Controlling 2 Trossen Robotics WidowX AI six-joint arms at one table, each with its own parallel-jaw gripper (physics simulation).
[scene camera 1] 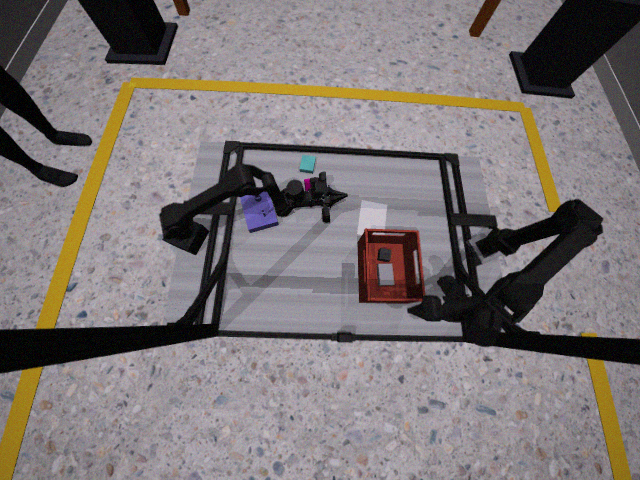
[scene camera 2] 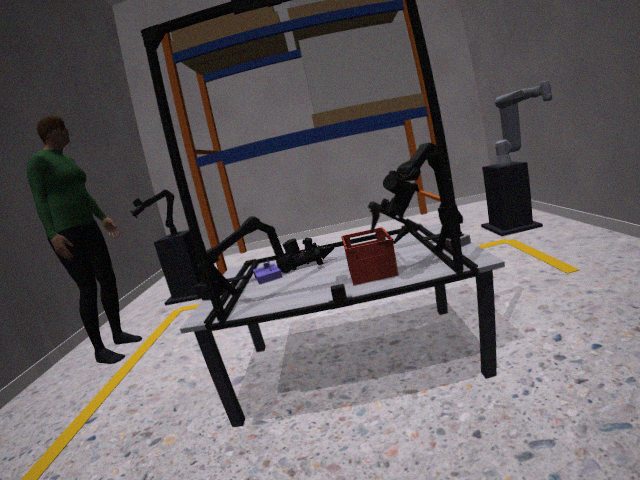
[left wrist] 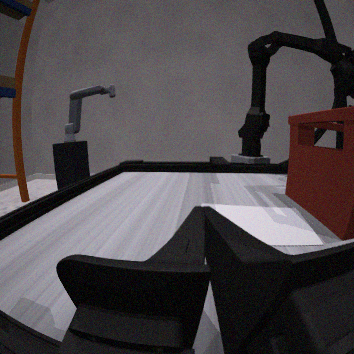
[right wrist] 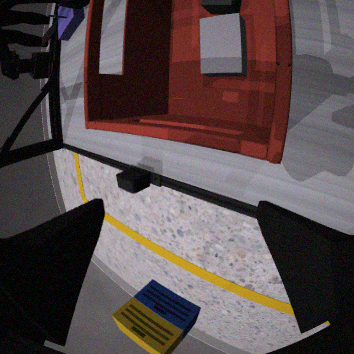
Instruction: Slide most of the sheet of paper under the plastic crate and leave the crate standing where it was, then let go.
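The white sheet of paper (scene camera 1: 372, 217) (left wrist: 265, 222) lies flat on the table, its near edge at the far wall of the crate in scene camera 1; whether any of it is under the crate is hidden. The red plastic crate (scene camera 1: 362, 273) (scene camera 2: 370, 264) (left wrist: 319, 175) (right wrist: 283, 90) stands upright. My left gripper (scene camera 1: 346, 195) (scene camera 2: 333, 247) (left wrist: 200, 213) is shut and empty, low over the table, to the left of and beyond the paper in scene camera 1. My right gripper (scene camera 1: 424, 295) (scene camera 2: 385, 234) (right wrist: 183, 208) is open and empty, above the crate's near right corner.
A light grey block (scene camera 1: 385, 274) (right wrist: 221, 45) and a black block (scene camera 1: 384, 254) (right wrist: 220, 4) are inside the crate. A purple object (scene camera 1: 262, 218) (scene camera 2: 267, 274) is below the left arm. A teal block (scene camera 1: 307, 163) and a magenta block (scene camera 1: 307, 182) lie near it. Black rails edge the table.
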